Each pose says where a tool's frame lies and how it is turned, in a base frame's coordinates. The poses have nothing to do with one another.
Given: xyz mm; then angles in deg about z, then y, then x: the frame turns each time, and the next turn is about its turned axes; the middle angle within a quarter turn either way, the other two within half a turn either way.
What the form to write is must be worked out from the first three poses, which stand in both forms.
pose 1, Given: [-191 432 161 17.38 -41.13 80.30]
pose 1, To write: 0.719 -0.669 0.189 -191; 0.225 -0.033 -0.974 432; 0.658 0.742 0.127 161; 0 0 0 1
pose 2, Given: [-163 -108 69 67.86 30.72 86.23]
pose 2, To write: 0.324 0.131 0.937 -163; 0.796 0.497 -0.345 -108; -0.511 0.858 0.057 69; 0 0 0 1
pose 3, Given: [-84 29 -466 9.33 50.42 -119.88]
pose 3, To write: 0.629 -0.579 -0.519 -84; 0.103 -0.600 0.793 29; -0.771 -0.552 -0.317 -466; 0 0 0 1
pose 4, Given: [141 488 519 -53.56 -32.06 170.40]
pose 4, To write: 0.503 -0.846 0.177 141; -0.682 -0.514 -0.520 488; 0.531 0.141 -0.836 519; 0 0 0 1
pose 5, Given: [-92 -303 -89 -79.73 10.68 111.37]
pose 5, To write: 0.175 -0.328 -0.928 -92; -0.967 -0.235 -0.100 -303; -0.185 0.915 -0.358 -89; 0 0 0 1
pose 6, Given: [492 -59 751 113.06 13.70 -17.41]
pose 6, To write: -0.381 -0.850 -0.364 492; 0.894 -0.439 0.091 -59; -0.237 -0.291 0.927 751; 0 0 0 1
